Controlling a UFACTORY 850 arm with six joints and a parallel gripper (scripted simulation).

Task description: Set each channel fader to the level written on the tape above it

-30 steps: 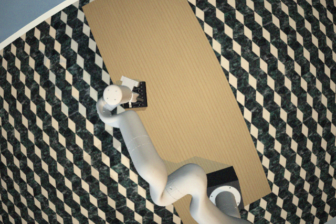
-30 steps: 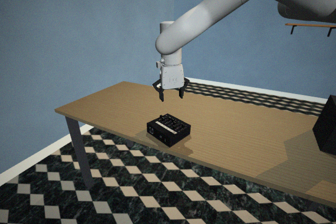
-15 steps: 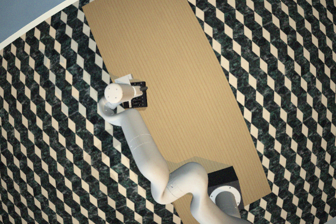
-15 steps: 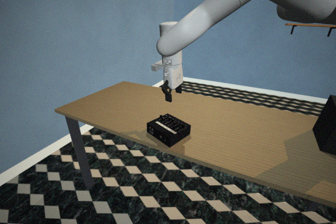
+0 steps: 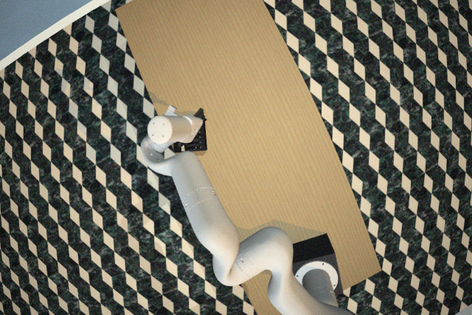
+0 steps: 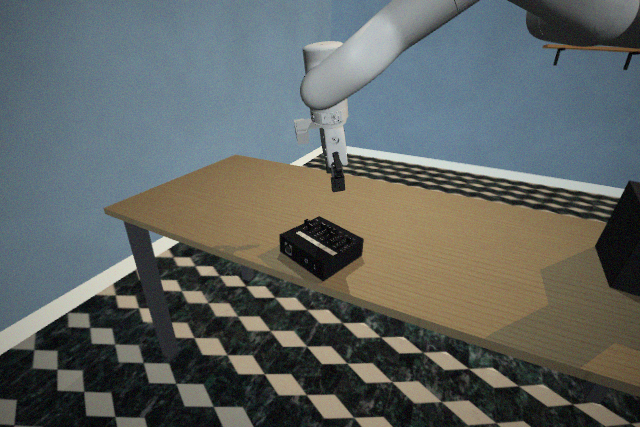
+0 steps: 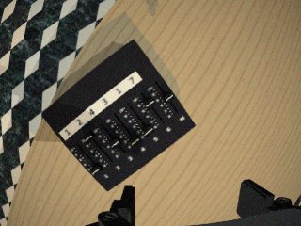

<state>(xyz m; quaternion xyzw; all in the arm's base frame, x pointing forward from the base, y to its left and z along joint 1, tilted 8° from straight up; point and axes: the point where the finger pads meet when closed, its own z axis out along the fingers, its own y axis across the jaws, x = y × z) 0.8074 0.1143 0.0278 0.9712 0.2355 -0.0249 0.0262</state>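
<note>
Right now the master fader is 7 cm ahead of my hand, 2 cm to the left of it and 13 cm below it.
</note>
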